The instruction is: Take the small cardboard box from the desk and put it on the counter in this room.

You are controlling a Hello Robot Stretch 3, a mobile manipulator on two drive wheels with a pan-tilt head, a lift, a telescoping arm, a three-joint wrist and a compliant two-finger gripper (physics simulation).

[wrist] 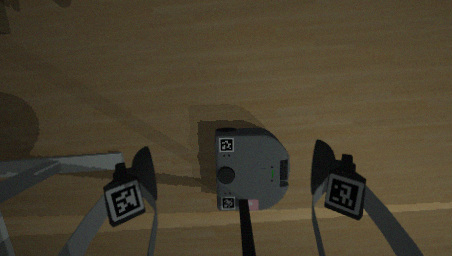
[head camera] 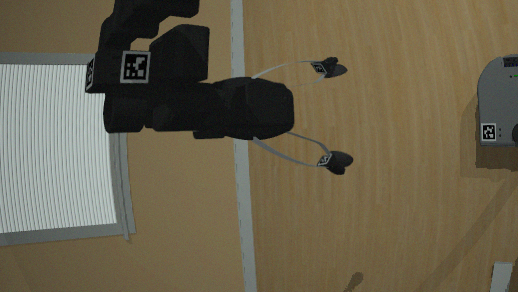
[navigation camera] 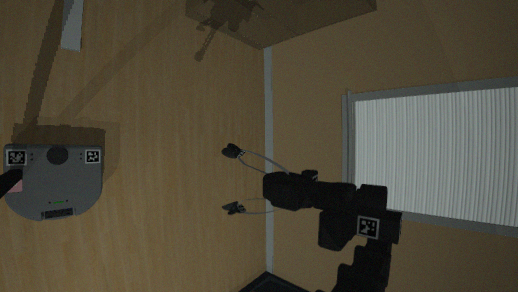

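Observation:
My gripper [head camera: 338, 115] [navigation camera: 232, 179] [wrist: 232, 161] is open, with its two fingers wide apart and nothing between them. It hangs over the wood floor, near the foot of the wall in the head and navigation views. The small cardboard box, the desk top and the counter do not show in these views. A pale grey bar [head camera: 501, 277] [navigation camera: 72, 25] [wrist: 90, 162], which looks like part of the desk's leg, shows at the bottom right of the head view, the top left of the navigation view and the left of the wrist view.
My grey wheeled base [head camera: 500, 95] [navigation camera: 55, 185] [wrist: 255, 150] stands on the floor. A white ribbed panel [head camera: 55, 145] [navigation camera: 435, 155] in a grey frame is on the tan wall. A grey skirting strip [head camera: 239, 50] [navigation camera: 268, 100] runs along the wall. A dark object [navigation camera: 267, 282] shows at the navigation view's bottom edge.

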